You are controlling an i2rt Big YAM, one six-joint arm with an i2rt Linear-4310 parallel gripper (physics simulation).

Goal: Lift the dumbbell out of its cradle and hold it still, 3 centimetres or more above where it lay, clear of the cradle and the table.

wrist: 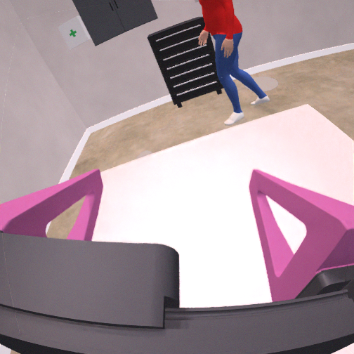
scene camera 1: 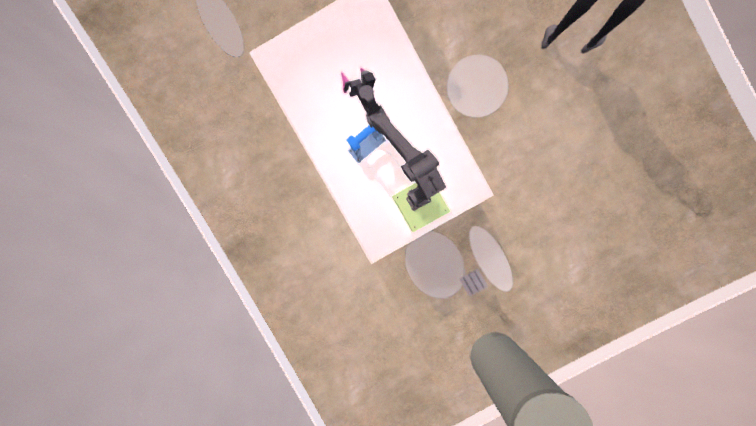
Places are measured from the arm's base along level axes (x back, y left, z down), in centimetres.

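Pixels of known places: gripper, fingertip midpoint: (scene camera 1: 351, 70).
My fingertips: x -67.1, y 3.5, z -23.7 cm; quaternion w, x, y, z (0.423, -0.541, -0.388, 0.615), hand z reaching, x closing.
Ahead of a thing's pixels: the offset from my fingertips to its top centre. "pt": to the spot under its first point. Level surfaces: height alone.
The bright blue dumbbell @[dx +23.8, dy +6.8, dz +8.1 cm] (scene camera 1: 362, 137) lies in its darker blue cradle @[pt dx +25.7, dy +7.5, dz +32.9 cm] (scene camera 1: 367, 148) on the white table, left of the arm's middle in the scene view. Its upper right end is close to or partly under the arm, so that end is hard to see. My gripper (scene camera 1: 352, 71) (wrist: 175, 177) is open, with nothing between its pink fingers. It hangs over the table beyond the dumbbell, towards the table's far end, and points away from it. The dumbbell and cradle do not show in the wrist view.
The arm stands on a green base plate (scene camera 1: 429, 215) at the near end of the white table @[dz +33.7 cm] (scene camera 1: 280, 63) (wrist: 300, 125). A person in red (wrist: 220, 17) and a black slatted rack (wrist: 176, 102) stand beyond the table. A grey-green cylinder (scene camera 1: 507, 365) rises off the table's near end.
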